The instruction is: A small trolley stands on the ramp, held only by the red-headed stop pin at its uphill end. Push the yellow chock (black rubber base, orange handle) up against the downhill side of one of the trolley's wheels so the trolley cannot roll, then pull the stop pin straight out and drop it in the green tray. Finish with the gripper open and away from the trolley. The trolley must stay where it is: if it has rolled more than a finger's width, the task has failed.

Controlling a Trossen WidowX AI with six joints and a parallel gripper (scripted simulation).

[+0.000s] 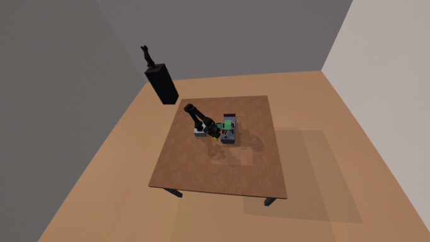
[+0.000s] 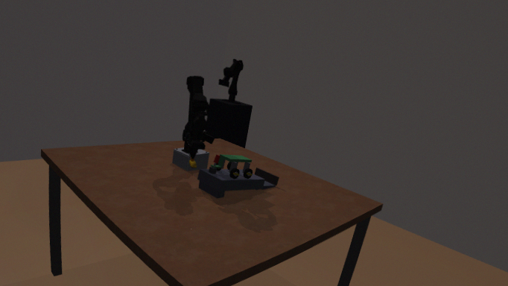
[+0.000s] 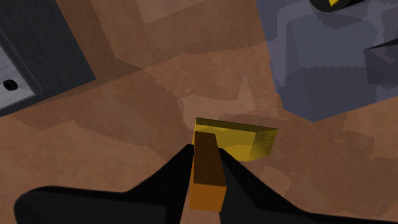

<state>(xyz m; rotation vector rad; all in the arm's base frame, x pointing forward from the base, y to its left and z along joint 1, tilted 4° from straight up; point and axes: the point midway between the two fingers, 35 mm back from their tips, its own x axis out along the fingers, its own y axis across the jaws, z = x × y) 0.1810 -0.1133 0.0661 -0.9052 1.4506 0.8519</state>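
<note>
My gripper tip is now 140 mm short of the stop pin, 30 mm to the right of it and 20 mm below it. From my gripper tip the other things lie so: yellow-orange chock: 20 mm ahead, 10 mm to the right, 10 mm below; grey ramp: 150 mm ahead, 130 mm to the left, 70 mm below; trolley: 150 mm ahead, 130 mm to the left.
</note>
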